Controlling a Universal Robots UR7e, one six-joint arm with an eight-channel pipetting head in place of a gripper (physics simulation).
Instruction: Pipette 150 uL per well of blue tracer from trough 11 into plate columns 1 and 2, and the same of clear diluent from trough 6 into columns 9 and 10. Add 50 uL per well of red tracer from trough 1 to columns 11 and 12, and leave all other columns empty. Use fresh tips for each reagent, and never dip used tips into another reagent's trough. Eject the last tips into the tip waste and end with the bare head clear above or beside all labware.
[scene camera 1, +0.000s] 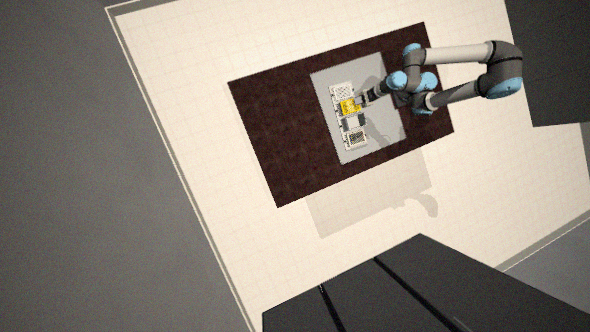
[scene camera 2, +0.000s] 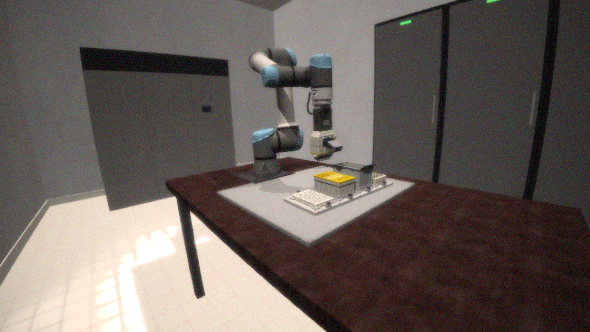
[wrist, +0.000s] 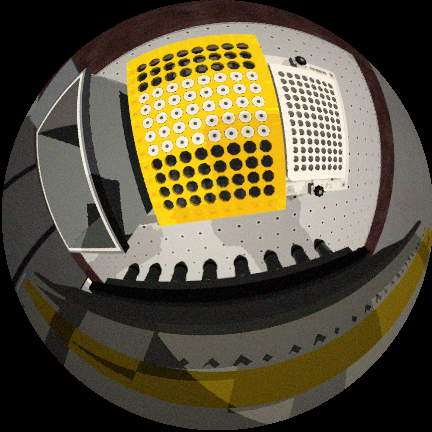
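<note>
My eight-channel head (scene camera 1: 367, 97) (scene camera 2: 322, 158) (wrist: 241, 265) has bare black nozzles, with no tips on them. It hangs above the board, on the arm's side of the yellow tip rack (scene camera 1: 350, 106) (scene camera 2: 335, 177) (wrist: 279, 200). In the wrist view, several rows of white tips fill the rack's middle, with empty holes at both ends. The white well plate (scene camera 2: 311, 198) (wrist: 320, 175) is right of the rack there; no colour shows in its wells. The grey tip waste bin (scene camera 2: 358, 178) (wrist: 106, 110) is left of the rack. The trough reservoir (scene camera 2: 379, 178) is beyond the bin; its liquids cannot be made out.
The labware stands in one line on a pale perforated board (scene camera 1: 385, 130) (scene camera 2: 280, 220) (wrist: 357, 200) on the dark table (scene camera 1: 270, 150) (scene camera 2: 450, 240). Black knobs (wrist: 300, 60) (wrist: 318, 190) stick up beside the plate. The tall bin wall stands close to the rack.
</note>
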